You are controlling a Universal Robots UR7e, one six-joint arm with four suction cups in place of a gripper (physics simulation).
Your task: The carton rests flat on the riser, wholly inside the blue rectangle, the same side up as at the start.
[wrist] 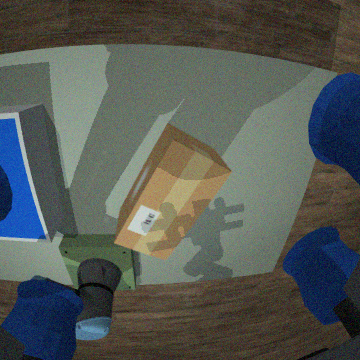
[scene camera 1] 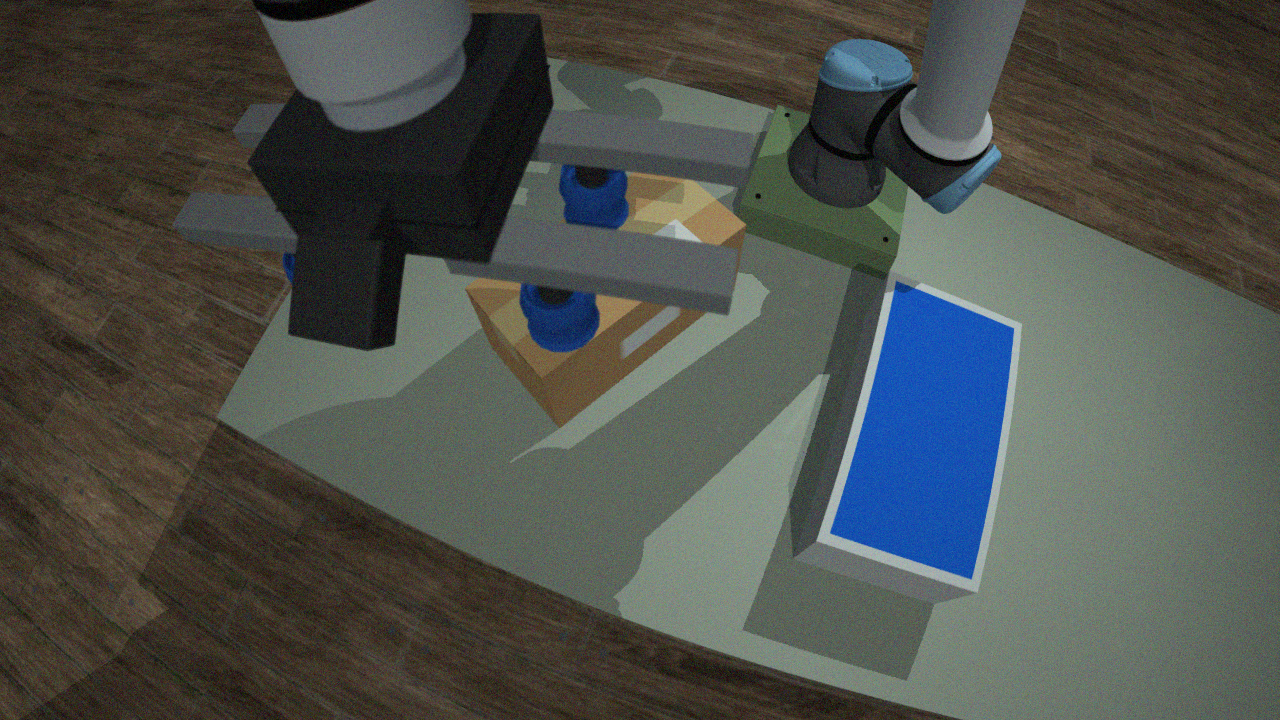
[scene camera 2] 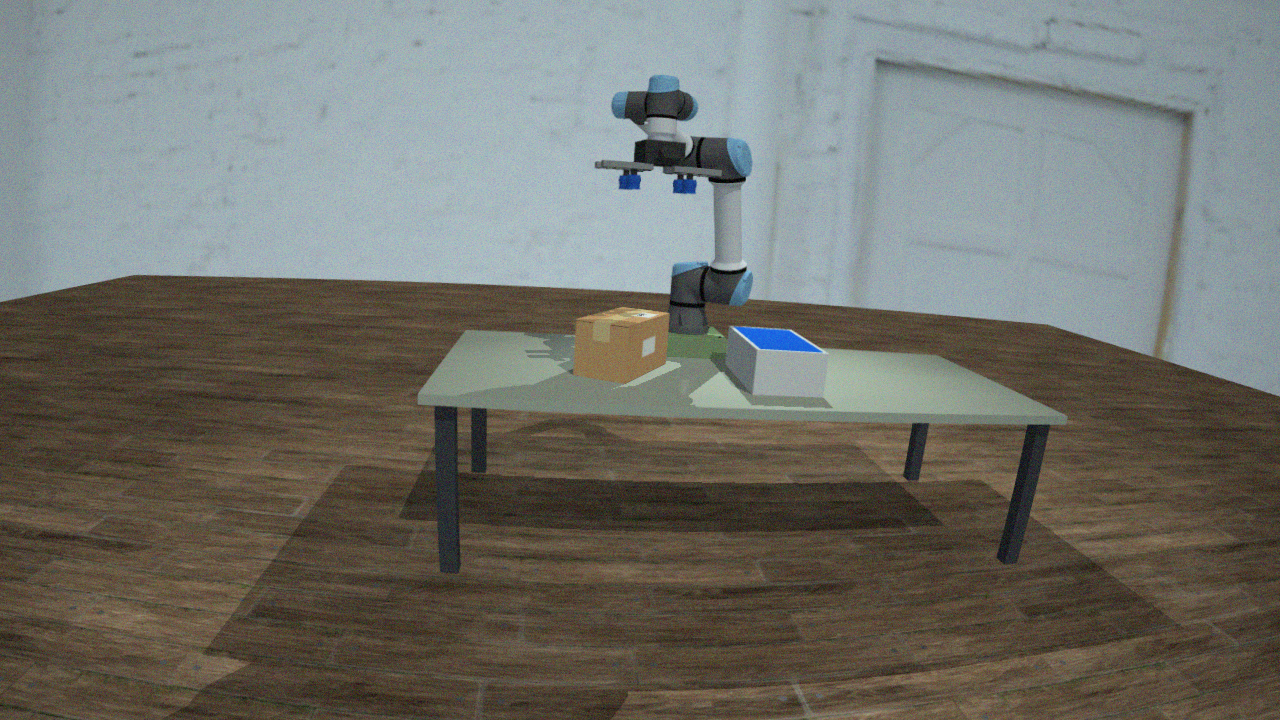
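Pixels of known places: end effector, tool point: point(wrist: 172, 233) point(scene camera 2: 656, 191); arm's base, origin of the base link: point(wrist: 99, 272) point(scene camera 1: 836, 170) point(scene camera 2: 685, 330).
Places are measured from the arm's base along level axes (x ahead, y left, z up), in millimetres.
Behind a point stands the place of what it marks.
The brown carton point(scene camera 1: 581, 385) @(x 416, y -290, z 5 mm) point(scene camera 2: 617, 351) @(x 434, y -339, z 19 mm) point(wrist: 187, 182) @(x 349, y -336, z 89 mm) sits flat on the table, turned at an angle to the riser, with tape and a white barcode label on top. The white-grey riser point(scene camera 1: 886, 571) @(x 583, y 89, z 25 mm) point(scene camera 2: 787, 373) @(x 582, y 83, z -2 mm) point(wrist: 39, 145) @(x 467, y 14, z -14 mm) stands apart from it, to its right in both scene views. The blue rectangle point(scene camera 1: 930, 429) @(x 420, y 120, z 56 mm) point(scene camera 2: 776, 340) @(x 433, y 117, z 56 mm) point(wrist: 21, 200) @(x 358, y 83, z 56 mm) covers most of the riser's top and holds no carton. My suction gripper point(scene camera 1: 429, 252) @(x 526, y -293, z 438 mm) point(scene camera 2: 657, 184) @(x 526, y -293, z 438 mm) is open, its blue cups high above the carton and touching nothing. It hides part of the carton in scene camera 1.
The grey-green table point(scene camera 1: 1118, 429) @(x 318, y 507, z -64 mm) point(scene camera 2: 913, 385) @(x 486, y 596, z -64 mm) point(wrist: 270, 200) @(x 133, y -637, z -64 mm) bears all of this. The arm's green base block point(scene camera 1: 819, 219) @(x 106, y -24, z 1 mm) point(scene camera 2: 698, 346) @(x 128, y 2, z -27 mm) point(wrist: 127, 265) @(x 15, y -109, z 0 mm) stands at the table's rear edge, close behind the carton and riser. The arm rises from it.
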